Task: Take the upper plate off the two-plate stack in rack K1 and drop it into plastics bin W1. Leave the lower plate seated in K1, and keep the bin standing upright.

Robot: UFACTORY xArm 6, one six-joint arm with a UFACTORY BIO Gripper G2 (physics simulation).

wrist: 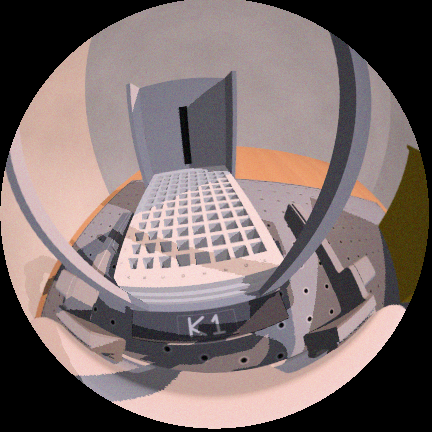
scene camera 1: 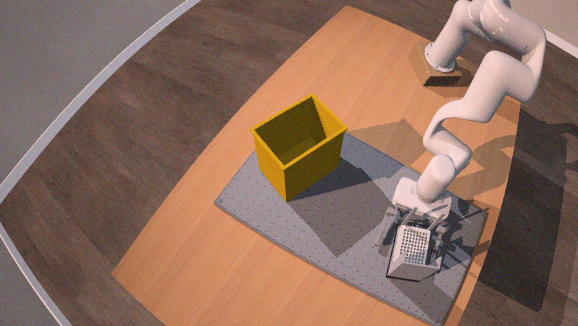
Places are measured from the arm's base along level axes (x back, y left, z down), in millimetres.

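Pixels of known places: hand, its tool point: (wrist: 209,232) (scene camera 1: 406,247); arm's base, origin of its link: (scene camera 1: 439,58).
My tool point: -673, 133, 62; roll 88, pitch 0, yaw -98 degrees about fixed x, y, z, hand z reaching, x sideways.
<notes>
For each thing: its top centre in the pictures, then the offset to it from my tool point, as dx, dy, dz. Level surfaces: height alone.
- Rack K1, centre of its top: (wrist: 173,41) (scene camera 1: 427,233) +0, +13, -127
- white gridded upper plate, centre of its top: (wrist: 188,197) (scene camera 1: 413,250) -10, +15, -24
- yellow bin W1, centre of its top: (scene camera 1: 299,128) +65, -362, -157
- grey perforated board, height of its surface: dz +23
- wooden table, height of its surface: dz +36
Rack K1 (scene camera 1: 413,271) (wrist: 159,125) stands on the perforated board, with its tall slotted wall on the side away from the arm and its K1 label low in the wrist view. The white gridded upper plate (scene camera 1: 417,239) (wrist: 172,276) lies flat in it. Stacked edges show under its near rim; the lower plate cannot be told apart clearly. My gripper (scene camera 1: 409,246) (wrist: 208,212) is open, with one finger on each side of the rack and plates and nothing between the fingers' grip. The yellow bin W1 (scene camera 1: 314,167) (wrist: 407,225) stands upright, its opening facing up.
The grey perforated board (scene camera 1: 260,210) (wrist: 265,192) lies on the wooden table (scene camera 1: 210,250) (wrist: 280,162). Two raised rack arms rise between the gripper's palm and the plate, curving large through the wrist view. The bin stands at the board's other end.
</notes>
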